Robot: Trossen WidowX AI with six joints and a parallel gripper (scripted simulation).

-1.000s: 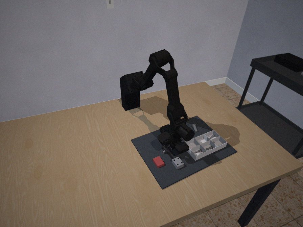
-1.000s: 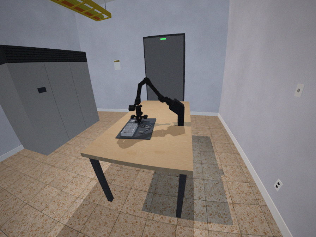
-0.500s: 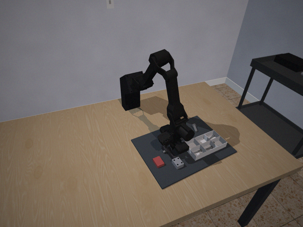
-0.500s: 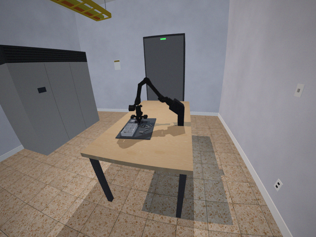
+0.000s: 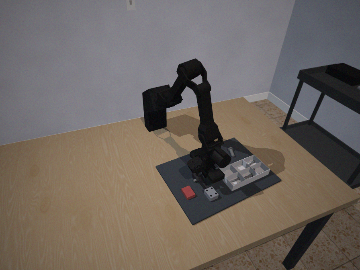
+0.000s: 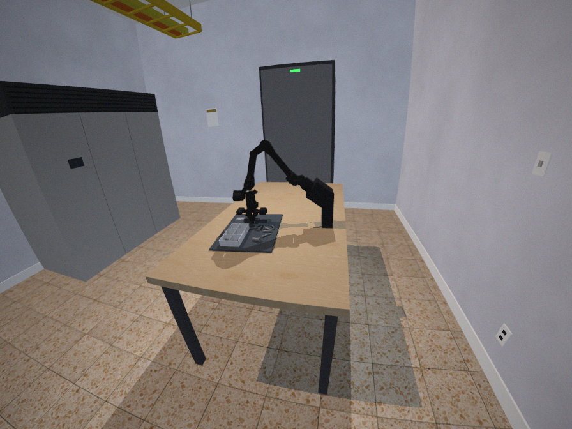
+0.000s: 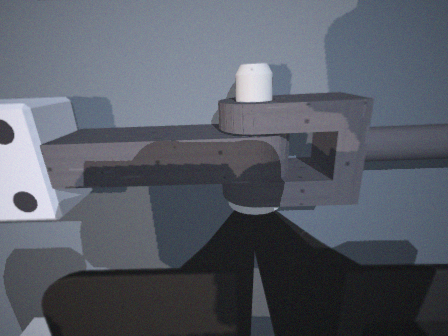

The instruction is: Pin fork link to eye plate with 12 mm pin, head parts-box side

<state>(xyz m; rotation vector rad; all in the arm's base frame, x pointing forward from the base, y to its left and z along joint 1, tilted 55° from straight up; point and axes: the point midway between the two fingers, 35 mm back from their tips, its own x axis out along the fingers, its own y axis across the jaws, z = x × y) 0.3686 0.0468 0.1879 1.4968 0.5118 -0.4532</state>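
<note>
Now: the eye plate 20 mm ahead of my hand, 30 mm to the right of it and 30 mm below it. From my hand the other things lie so: light grey headed pin 60 mm behind, 60 mm to the left, 30 mm below; then mat 10 mm behind, 70 mm to the left, 40 mm below; then grey pin 30 mm to the right, 30 mm below.
</note>
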